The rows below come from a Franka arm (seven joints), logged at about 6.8 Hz.
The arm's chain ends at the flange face. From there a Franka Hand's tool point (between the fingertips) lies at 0.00 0.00 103.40 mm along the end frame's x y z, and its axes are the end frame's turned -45 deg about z.
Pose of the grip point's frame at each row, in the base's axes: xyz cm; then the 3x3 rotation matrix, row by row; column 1 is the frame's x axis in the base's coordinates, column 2 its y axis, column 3 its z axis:
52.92 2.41 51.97; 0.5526 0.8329 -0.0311; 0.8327 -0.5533 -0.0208; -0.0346 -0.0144 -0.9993
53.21 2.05 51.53; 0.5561 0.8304 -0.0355; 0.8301 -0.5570 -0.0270; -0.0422 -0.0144 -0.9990
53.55 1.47 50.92; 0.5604 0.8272 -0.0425; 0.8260 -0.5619 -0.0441; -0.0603 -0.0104 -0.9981
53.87 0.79 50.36; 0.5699 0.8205 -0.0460; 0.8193 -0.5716 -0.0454; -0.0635 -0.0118 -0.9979
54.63 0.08 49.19; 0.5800 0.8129 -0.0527; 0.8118 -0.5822 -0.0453; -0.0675 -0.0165 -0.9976
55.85 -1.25 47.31; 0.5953 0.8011 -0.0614; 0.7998 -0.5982 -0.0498; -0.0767 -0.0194 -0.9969
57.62 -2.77 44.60; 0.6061 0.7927 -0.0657; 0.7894 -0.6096 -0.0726; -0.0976 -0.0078 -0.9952
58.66 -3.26 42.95; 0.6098 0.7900 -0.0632; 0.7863 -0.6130 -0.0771; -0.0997 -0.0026 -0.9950
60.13 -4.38 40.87; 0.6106 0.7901 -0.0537; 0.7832 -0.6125 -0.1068; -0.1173 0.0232 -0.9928
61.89 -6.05 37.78; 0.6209 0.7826 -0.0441; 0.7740 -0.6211 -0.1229; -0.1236 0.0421 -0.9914
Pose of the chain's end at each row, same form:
53.24 2.63 62.30; 0.9797 0.1982 -0.0311; 0.1976 -0.9800 -0.0208; -0.0346 0.0143 -0.9993
53.58 2.33 61.86; 0.9804 0.1940 -0.0355; 0.1931 -0.9808 -0.0270; -0.0400 0.0197 -0.9990
53.99 1.93 61.24; 0.9812 0.1887 -0.0425; 0.1867 -0.9814 -0.0441; -0.0500 0.0353 -0.9981
54.35 1.26 60.68; 0.9832 0.1772 -0.0460; 0.1752 -0.9835 -0.0454; -0.0532 0.0366 -0.9979
55.17 0.55 59.51; 0.9849 0.1647 -0.0527; 0.1624 -0.9857 -0.0453; -0.0594 0.0361 -0.9976
56.48 -0.74 57.62; 0.9874 0.1455 -0.0614; 0.1426 -0.9885 -0.0498; -0.0680 0.0405 -0.9969
58.30 -2.02 54.89; 0.9891 0.1319 -0.0657; 0.1271 -0.9892 -0.0726; -0.0745 0.0635 -0.9952
59.31 -2.46 53.24; 0.9898 0.1274 -0.0632; 0.1225 -0.9895 -0.0771; -0.0723 0.0687 -0.9950
60.69 -3.28 51.14; 0.9904 0.1269 -0.0537; 0.1207 -0.9869 -0.1068; -0.0665 0.0993 -0.9928
62.35 -4.78 48.03; 0.9924 0.1143 -0.0441; 0.1081 -0.9865 -0.1229; -0.0576 0.1172 -0.9914

